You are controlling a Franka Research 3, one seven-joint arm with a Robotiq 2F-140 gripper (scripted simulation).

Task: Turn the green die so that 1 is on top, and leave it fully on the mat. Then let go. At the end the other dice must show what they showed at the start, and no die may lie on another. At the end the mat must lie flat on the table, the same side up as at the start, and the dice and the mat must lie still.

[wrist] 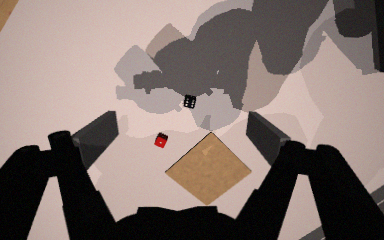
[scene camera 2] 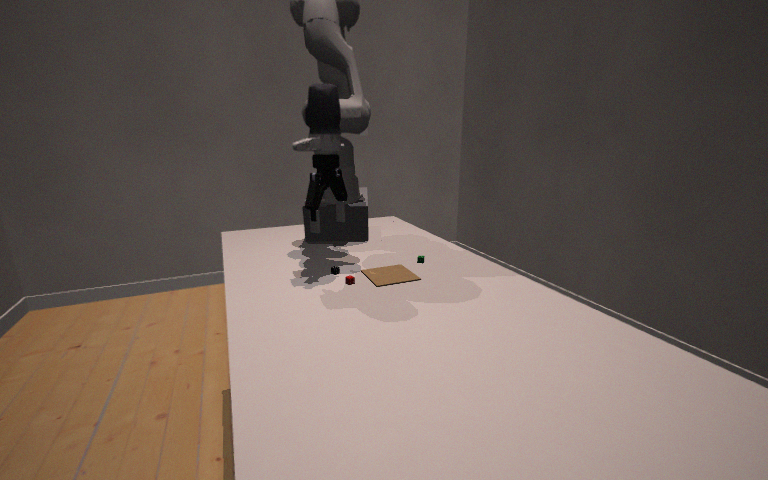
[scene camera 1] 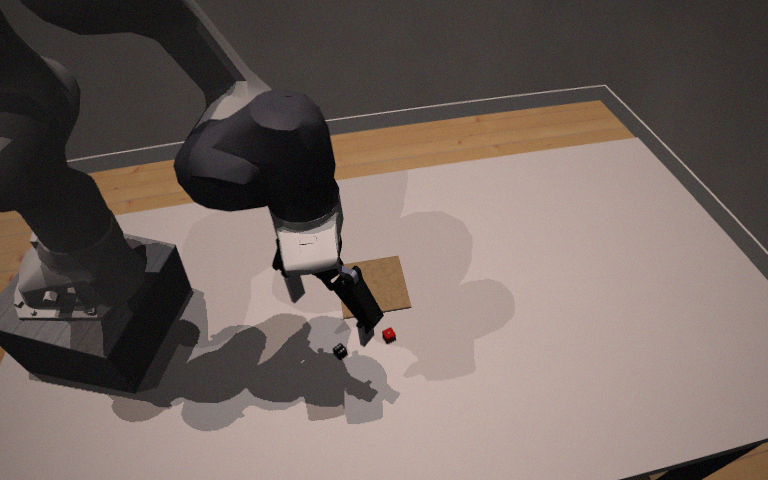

Path:
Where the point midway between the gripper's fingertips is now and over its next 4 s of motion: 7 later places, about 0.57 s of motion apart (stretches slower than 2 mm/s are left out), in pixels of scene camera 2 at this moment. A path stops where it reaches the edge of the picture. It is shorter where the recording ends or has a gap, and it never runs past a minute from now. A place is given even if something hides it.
My gripper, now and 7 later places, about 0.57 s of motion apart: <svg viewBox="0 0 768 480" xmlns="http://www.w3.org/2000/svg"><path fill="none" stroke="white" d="M328 226L332 251L330 256L331 258L344 265L345 265L357 262L390 253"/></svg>

